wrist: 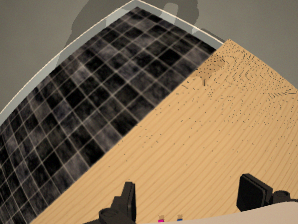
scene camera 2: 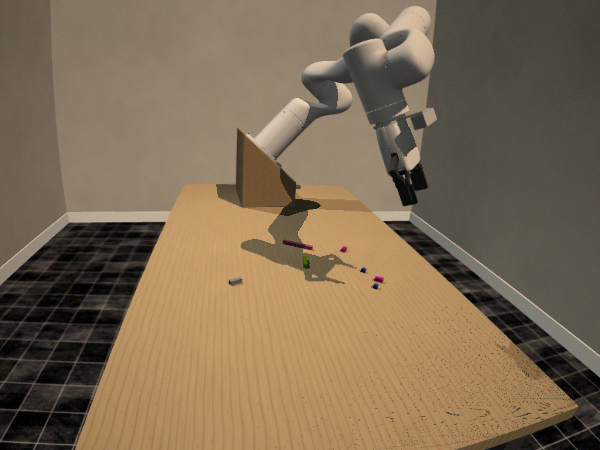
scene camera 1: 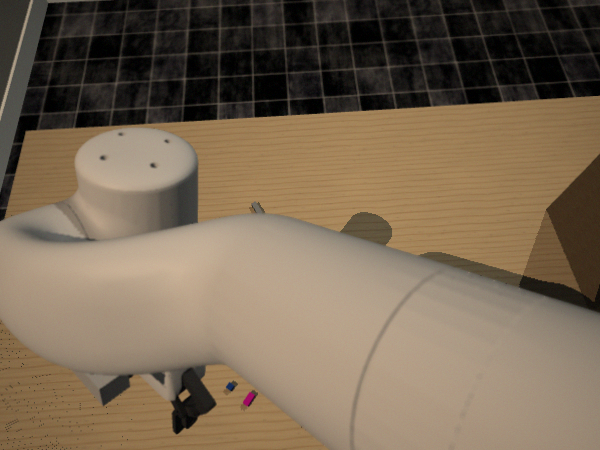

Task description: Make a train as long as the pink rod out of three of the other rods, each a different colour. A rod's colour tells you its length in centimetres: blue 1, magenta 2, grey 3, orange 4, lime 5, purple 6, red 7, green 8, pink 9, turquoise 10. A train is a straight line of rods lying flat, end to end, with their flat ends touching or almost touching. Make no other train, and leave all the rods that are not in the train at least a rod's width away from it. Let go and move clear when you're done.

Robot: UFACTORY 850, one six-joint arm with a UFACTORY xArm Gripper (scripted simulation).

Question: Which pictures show the gripper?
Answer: The wrist view, scene camera 2 and scene camera 1: all of them.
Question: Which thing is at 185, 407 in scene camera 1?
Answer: The gripper.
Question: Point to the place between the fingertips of the gripper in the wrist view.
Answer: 189, 196
